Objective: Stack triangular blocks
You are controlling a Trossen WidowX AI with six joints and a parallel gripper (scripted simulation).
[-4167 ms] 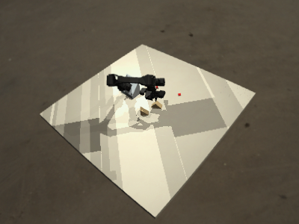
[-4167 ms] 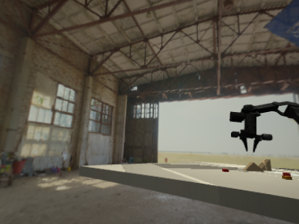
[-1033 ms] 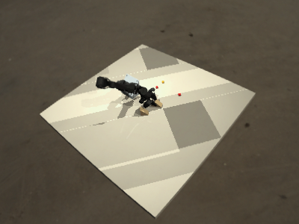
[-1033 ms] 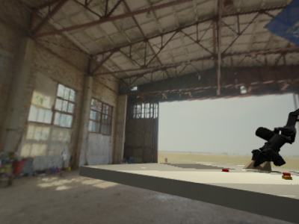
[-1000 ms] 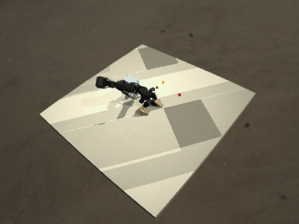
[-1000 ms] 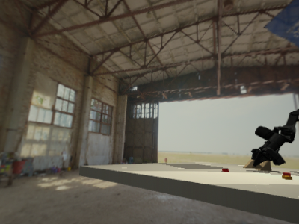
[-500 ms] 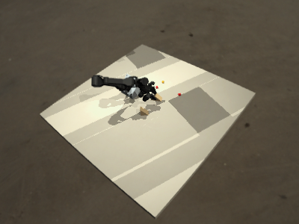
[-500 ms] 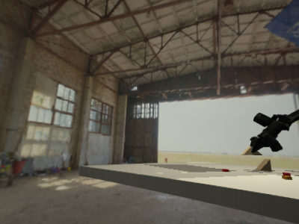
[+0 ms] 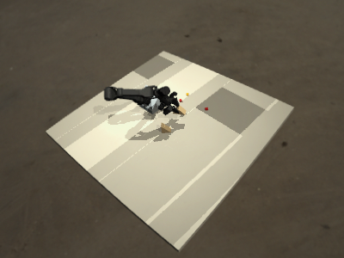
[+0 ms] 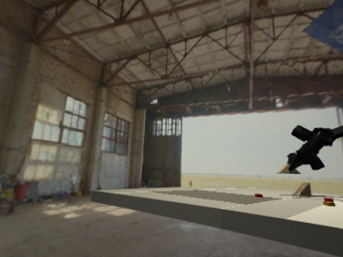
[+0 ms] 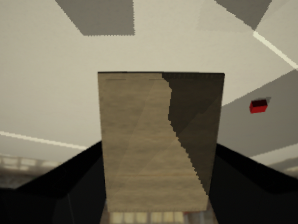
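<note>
Right now my gripper tip is 1 cm below the triangular block. The rest, counted from my gripper tip: red cube 6 cm ahead, 21 cm to the left, 10 cm below; then small yellow piece 16 cm behind, 25 cm to the left, 10 cm below.
</note>
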